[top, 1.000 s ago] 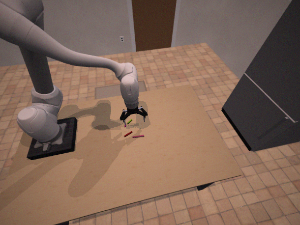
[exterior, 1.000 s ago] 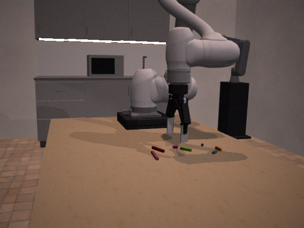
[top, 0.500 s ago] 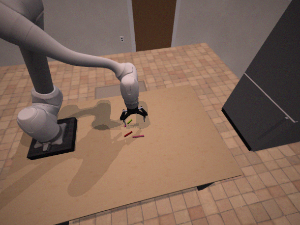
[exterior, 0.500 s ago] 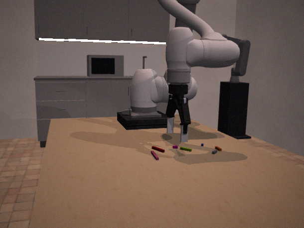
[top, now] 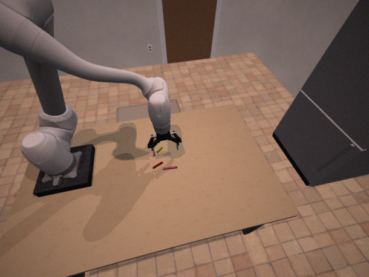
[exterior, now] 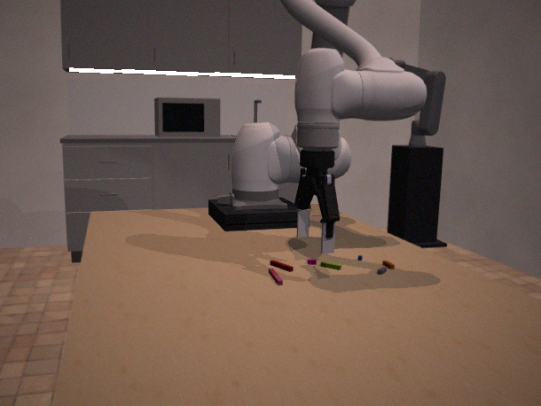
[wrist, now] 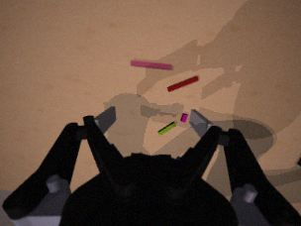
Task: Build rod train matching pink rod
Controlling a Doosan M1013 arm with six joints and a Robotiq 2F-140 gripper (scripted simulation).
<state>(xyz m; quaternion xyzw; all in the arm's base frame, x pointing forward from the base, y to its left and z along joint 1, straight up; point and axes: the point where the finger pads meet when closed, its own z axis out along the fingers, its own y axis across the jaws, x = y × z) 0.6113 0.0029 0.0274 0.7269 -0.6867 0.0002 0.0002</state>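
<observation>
My gripper is now 9 cm past the blue rod, 15 cm to the right of it and 7 cm above it. From my hand the other things lie so: magenta rod 8 cm behind, 2 cm to the left, 7 cm below; then lime rod 4 cm behind, 6 cm to the left, 7 cm below; then red rod 6 cm behind, 6 cm to the right, 7 cm below.
</observation>
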